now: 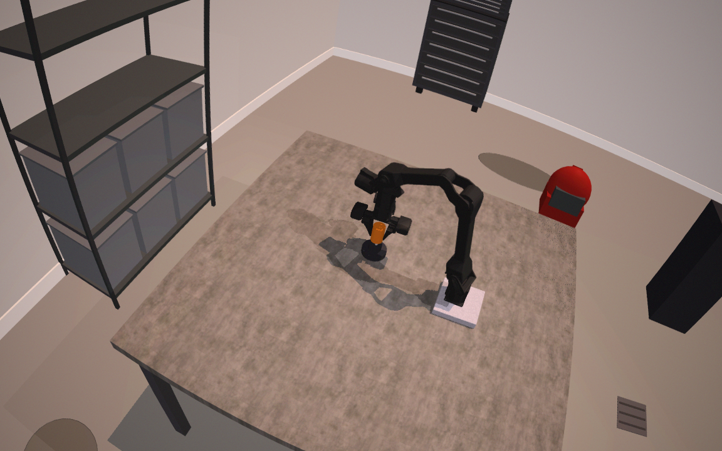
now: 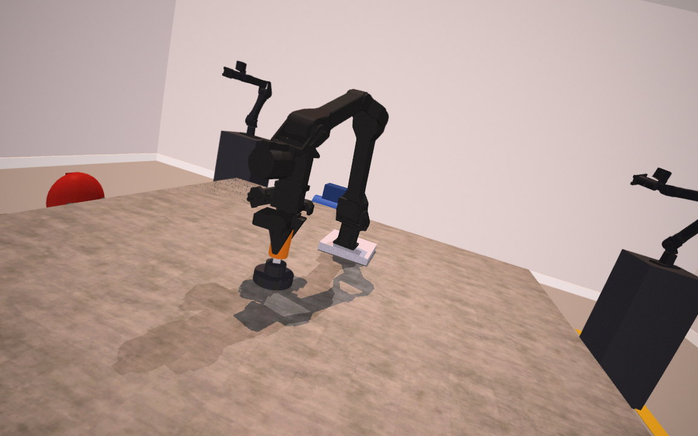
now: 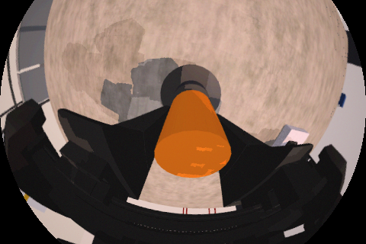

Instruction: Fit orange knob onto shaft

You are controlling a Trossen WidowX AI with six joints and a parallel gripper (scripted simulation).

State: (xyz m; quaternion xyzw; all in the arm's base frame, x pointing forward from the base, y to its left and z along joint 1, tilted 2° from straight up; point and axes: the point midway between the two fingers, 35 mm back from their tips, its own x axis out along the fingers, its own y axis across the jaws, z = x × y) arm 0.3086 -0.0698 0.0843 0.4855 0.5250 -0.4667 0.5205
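Right now my gripper tip is 30 mm below the orange knob. Also, from my gripper tip: round pedestal (40 mm below).
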